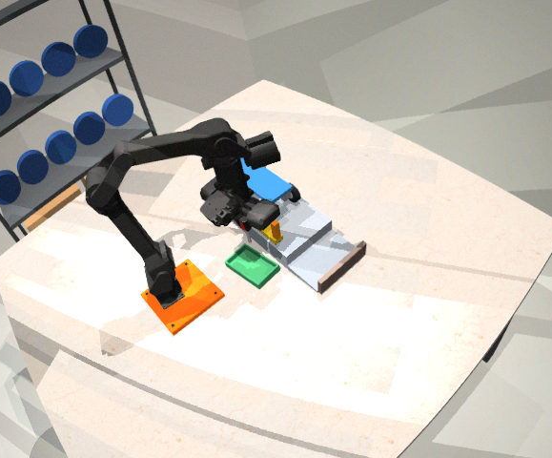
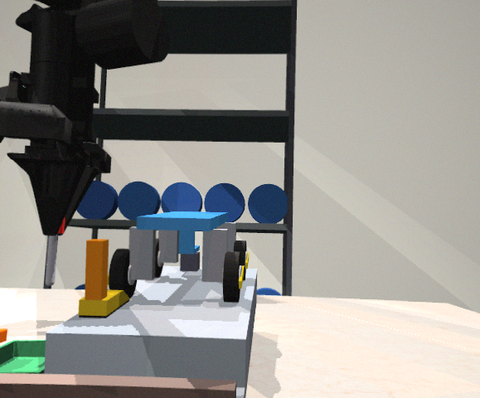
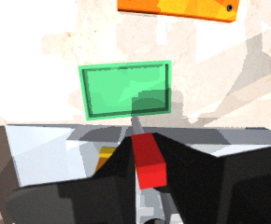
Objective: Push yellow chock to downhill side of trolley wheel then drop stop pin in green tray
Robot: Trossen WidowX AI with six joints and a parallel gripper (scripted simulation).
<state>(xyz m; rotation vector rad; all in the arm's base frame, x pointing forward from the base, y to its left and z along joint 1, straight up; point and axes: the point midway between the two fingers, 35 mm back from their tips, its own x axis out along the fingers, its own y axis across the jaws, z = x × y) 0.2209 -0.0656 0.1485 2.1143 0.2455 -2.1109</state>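
The green tray lies 2 cm behind my gripper tip and 13 cm below it. Also, from my gripper tip: yellow chock: 6 cm ahead, 5 cm below; trolley: 10 cm ahead, 11 cm to the left, 2 cm below; red-headed stop pin: right at my gripper tip.
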